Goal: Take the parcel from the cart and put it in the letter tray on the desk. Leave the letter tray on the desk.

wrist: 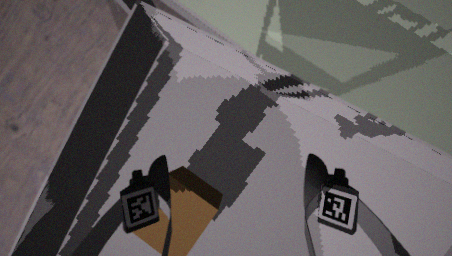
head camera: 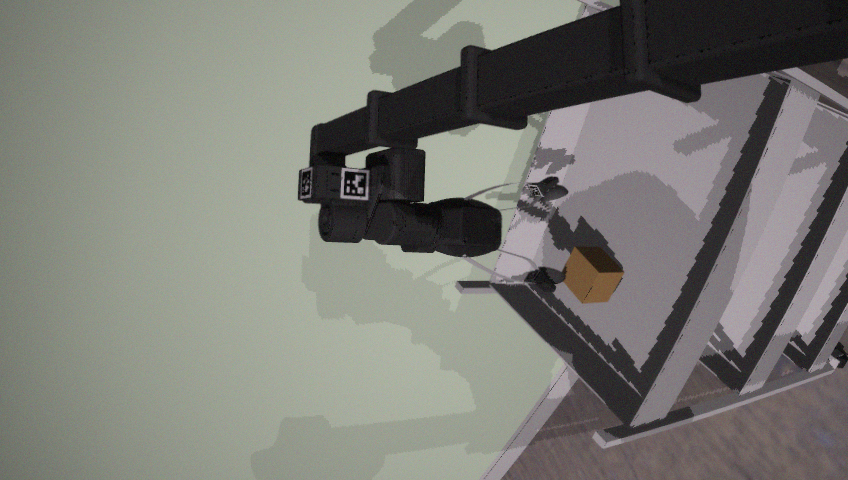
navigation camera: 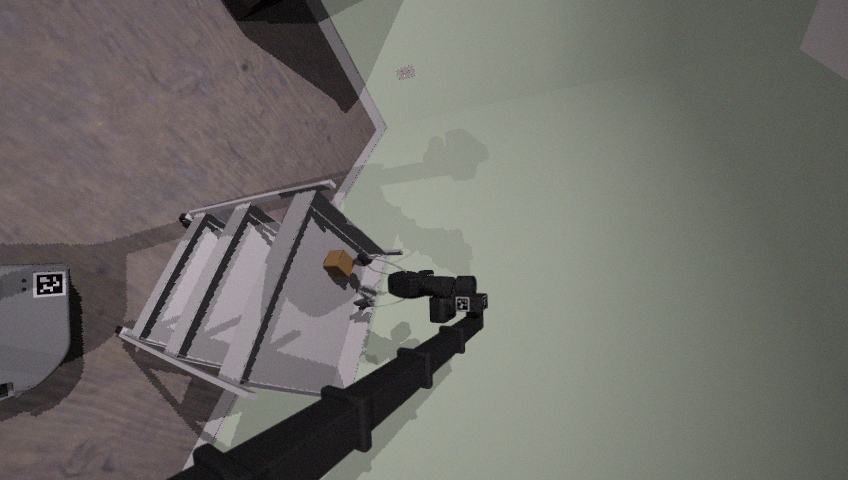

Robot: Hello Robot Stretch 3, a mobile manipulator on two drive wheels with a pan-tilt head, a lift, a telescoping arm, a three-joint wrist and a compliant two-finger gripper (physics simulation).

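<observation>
The parcel, an orange-brown box, sits on the top shelf of the light grey cart, near a raised side wall. My gripper is open with nothing between its fingertips. It reaches over the cart's wall-side edge. In the wrist view the left finger overlaps the parcel and hides part of it, while the right finger is well to its right. Contact cannot be told. The letter tray and the desk do not show in these views.
A pale green wall stands behind the cart. My extended arm crosses near one end of the cart. My base is on the wooden floor. The cart's lower shelves are on the base side.
</observation>
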